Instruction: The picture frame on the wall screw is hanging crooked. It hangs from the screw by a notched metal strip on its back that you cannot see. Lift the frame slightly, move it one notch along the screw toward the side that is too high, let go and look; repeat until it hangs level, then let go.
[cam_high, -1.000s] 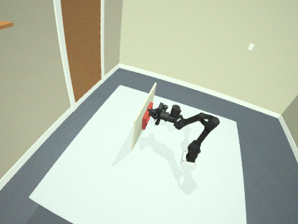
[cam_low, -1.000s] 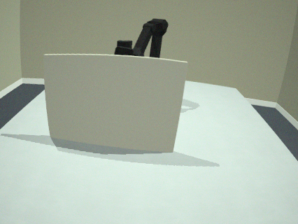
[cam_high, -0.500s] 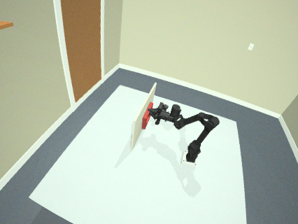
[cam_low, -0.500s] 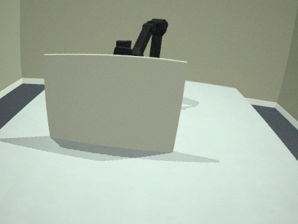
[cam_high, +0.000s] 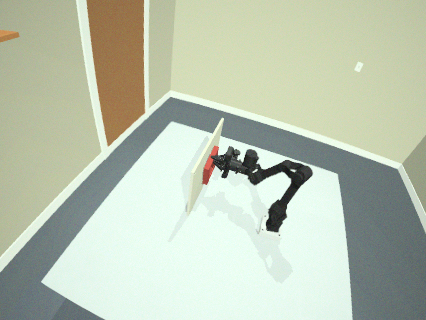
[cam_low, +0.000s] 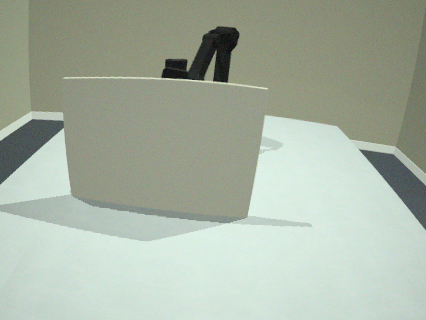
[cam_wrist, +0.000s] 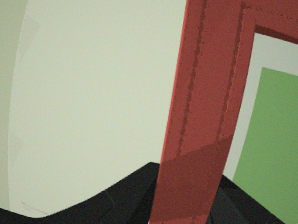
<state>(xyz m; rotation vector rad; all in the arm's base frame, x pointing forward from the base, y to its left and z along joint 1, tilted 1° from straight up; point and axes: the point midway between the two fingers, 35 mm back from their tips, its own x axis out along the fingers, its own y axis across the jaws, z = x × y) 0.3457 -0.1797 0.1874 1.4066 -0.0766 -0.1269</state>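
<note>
The picture frame is 10 mm to the right of my gripper tip and 50 mm below it. The rest, counted from my gripper tip: wall panel (10 mm ahead, 20 mm to the right, 70 mm below).
</note>
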